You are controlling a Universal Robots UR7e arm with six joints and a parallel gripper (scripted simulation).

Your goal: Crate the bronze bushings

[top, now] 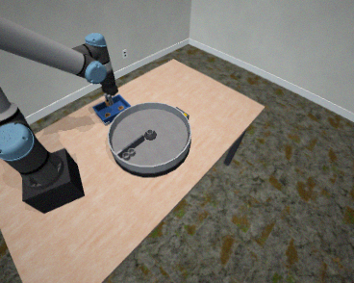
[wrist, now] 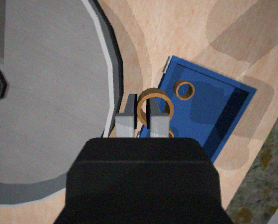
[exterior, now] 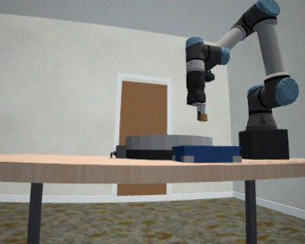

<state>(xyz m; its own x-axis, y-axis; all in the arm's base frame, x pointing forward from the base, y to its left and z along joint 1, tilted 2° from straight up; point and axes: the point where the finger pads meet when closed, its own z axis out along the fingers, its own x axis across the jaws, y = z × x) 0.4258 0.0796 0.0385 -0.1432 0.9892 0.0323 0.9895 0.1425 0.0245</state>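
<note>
My hand is 150 mm above the blue crate, 90 mm to the right of it and 60 mm short of it. Round my hand: grey turning table 240 mm to the right, 120 mm below, 30 mm ahead.
</note>
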